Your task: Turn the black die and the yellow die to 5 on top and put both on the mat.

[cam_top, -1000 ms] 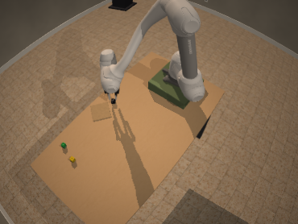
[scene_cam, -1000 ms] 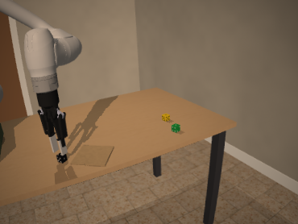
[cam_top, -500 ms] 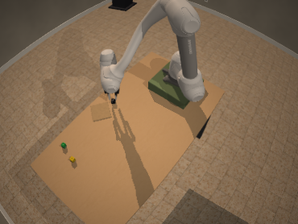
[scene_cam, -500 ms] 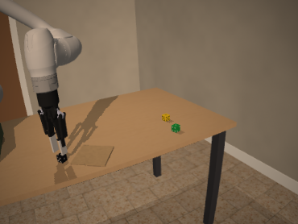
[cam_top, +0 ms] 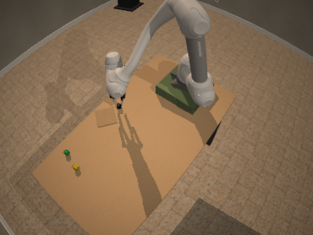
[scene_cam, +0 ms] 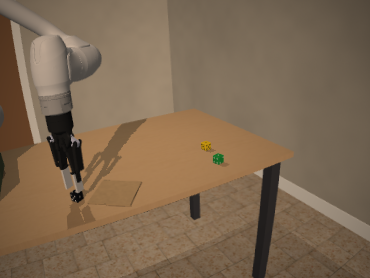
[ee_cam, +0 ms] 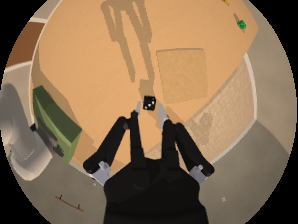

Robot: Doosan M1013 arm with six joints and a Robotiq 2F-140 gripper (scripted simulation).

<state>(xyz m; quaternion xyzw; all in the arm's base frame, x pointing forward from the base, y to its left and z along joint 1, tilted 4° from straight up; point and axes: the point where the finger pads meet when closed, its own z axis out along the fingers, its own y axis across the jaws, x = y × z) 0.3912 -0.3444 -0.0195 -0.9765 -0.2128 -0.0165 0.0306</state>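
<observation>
Right now my hand is 60 mm above the black die. The rest, counted from my hand: mat 120 mm ahead, 40 mm to the right, 70 mm below; then green die 500 mm ahead, 120 mm to the right, 60 mm below; then yellow die 550 mm ahead, 60 mm below.
</observation>
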